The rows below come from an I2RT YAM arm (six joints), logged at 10 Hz.
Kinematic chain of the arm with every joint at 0, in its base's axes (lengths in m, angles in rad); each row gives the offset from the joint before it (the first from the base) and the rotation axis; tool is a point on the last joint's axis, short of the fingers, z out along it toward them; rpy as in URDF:
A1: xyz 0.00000 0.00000 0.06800 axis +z
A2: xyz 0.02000 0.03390 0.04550 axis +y
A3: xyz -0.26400 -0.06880 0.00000 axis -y
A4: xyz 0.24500 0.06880 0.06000 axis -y
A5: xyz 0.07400 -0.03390 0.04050 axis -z
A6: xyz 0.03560 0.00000 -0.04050 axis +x
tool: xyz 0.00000 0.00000 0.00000 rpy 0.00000 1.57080 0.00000
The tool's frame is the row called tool.
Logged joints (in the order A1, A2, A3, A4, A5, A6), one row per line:
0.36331, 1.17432, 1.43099, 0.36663, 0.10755, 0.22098
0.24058, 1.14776, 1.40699, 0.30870, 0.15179, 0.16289
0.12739, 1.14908, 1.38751, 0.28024, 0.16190, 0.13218
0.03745, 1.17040, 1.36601, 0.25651, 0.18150, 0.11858
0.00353, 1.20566, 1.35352, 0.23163, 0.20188, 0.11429
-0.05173, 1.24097, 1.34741, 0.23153, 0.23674, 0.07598
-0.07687, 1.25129, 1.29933, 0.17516, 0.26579, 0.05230
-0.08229, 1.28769, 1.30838, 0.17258, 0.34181, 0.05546
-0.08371, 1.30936, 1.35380, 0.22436, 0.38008, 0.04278
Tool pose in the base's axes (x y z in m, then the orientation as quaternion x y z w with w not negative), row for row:
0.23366, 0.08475, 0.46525, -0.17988, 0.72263, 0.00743, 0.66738
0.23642, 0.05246, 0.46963, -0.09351, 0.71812, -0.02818, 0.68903
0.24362, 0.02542, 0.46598, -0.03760, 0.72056, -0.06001, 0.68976
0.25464, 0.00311, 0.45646, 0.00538, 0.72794, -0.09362, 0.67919
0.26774, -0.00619, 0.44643, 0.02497, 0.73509, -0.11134, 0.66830
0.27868, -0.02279, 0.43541, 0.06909, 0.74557, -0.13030, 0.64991
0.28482, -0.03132, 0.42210, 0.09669, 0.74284, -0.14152, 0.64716
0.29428, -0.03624, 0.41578, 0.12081, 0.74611, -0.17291, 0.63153
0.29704, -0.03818, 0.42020, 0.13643, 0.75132, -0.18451, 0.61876
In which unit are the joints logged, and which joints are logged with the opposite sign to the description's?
The joints are logged in radians. Opposite sign: A4, A6.
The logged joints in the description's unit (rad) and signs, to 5 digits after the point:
0.36331, 1.17432, 1.43099, -0.36663, 0.10755, -0.22098
0.24058, 1.14776, 1.40699, -0.30870, 0.15179, -0.16289
0.12739, 1.14908, 1.38751, -0.28024, 0.16190, -0.13218
0.03745, 1.17040, 1.36601, -0.25651, 0.18150, -0.11858
0.00353, 1.20566, 1.35352, -0.23163, 0.20188, -0.11429
-0.05173, 1.24097, 1.34741, -0.23153, 0.23674, -0.07598
-0.07687, 1.25129, 1.29933, -0.17516, 0.26579, -0.05230
-0.08229, 1.28769, 1.30838, -0.17258, 0.34181, -0.05546
-0.08371, 1.30936, 1.35380, -0.22436, 0.38008, -0.04278

